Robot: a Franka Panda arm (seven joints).
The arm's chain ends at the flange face. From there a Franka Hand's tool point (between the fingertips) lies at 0.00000 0.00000 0.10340 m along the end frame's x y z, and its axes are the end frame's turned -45 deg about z.
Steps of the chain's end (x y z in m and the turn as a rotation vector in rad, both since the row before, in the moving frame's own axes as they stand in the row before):
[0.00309 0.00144 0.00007 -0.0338 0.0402 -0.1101]
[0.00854 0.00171 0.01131 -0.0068 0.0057 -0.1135]
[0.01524 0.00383 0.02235 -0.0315 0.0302 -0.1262]
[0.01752 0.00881 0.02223 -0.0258 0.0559 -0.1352]
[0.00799 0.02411 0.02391 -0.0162 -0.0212 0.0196]
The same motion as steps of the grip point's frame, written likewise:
[0.00193 0.00857 -0.00007 -0.0523 0.0045 -0.1101]
[0.00480 0.00816 0.01131 -0.0088 -0.0008 -0.1135]
[0.00826 0.01799 0.02225 -0.0436 -0.0009 -0.1262]
[0.00875 0.02442 0.02203 -0.0578 0.0213 -0.1352]
[-0.01413 0.02231 0.02387 0.0035 -0.0264 0.0196]

